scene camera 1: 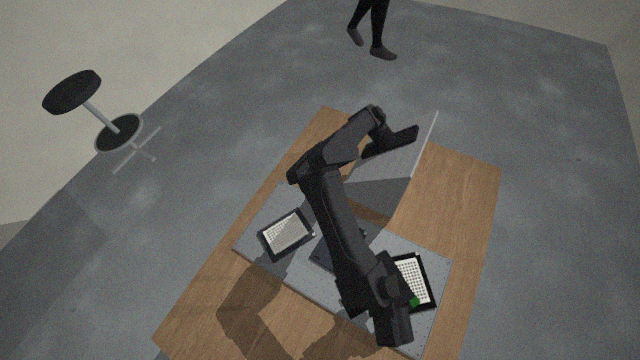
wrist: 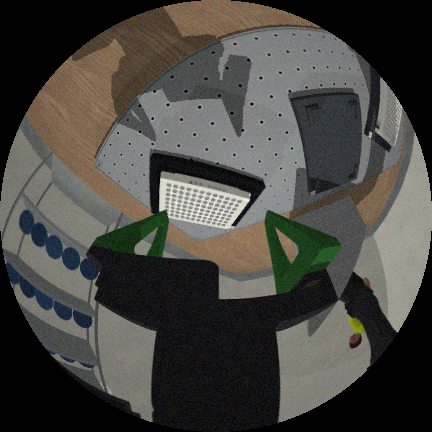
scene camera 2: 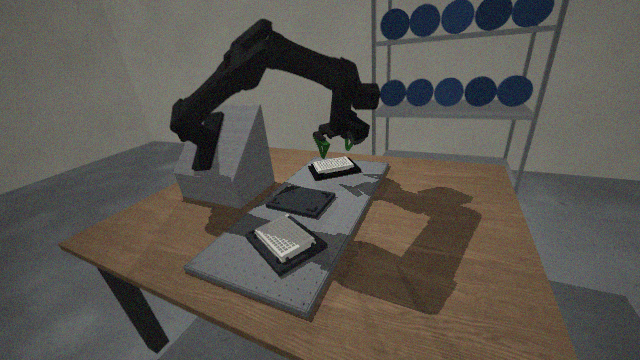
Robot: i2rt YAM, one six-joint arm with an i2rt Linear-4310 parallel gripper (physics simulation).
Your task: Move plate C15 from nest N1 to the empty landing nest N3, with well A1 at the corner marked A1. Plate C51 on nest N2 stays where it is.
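Note:
Plate C15, a white well plate (scene camera 1: pixel 411 274) (scene camera 2: pixel 332 165) (wrist: pixel 205 202), sits on the black nest N1 (scene camera 1: pixel 426 284) (scene camera 2: pixel 337 175) (wrist: pixel 155 185) at the far end in scene camera 2. My gripper (scene camera 2: pixel 336 152) (wrist: pixel 216 215) is open and empty, its green fingertips apart above plate C15 and turned at an angle to it. The arm hides part of the plate in scene camera 1. The dark landing nest N3 (scene camera 1: pixel 324 255) (scene camera 2: pixel 300 200) (wrist: pixel 330 140) is empty in the middle. Plate C51 (scene camera 1: pixel 287 234) (scene camera 2: pixel 287 235) (wrist: pixel 390 110) sits on nest N2 (scene camera 2: pixel 280 267). Labels and A1 marks are unreadable.
The nests stand on a grey perforated board (scene camera 1: pixel 305 277) (scene camera 2: pixel 225 272) (wrist: pixel 270 55) on a wooden table (scene camera 1: pixel 460 200) (scene camera 2: pixel 500 260). A grey wedge-shaped block (scene camera 1: pixel 380 195) (scene camera 2: pixel 250 165) stands beside the board at the arm's base. A shelf rack (scene camera 2: pixel 450 112) and a person (scene camera 1: pixel 377 30) are beyond the table.

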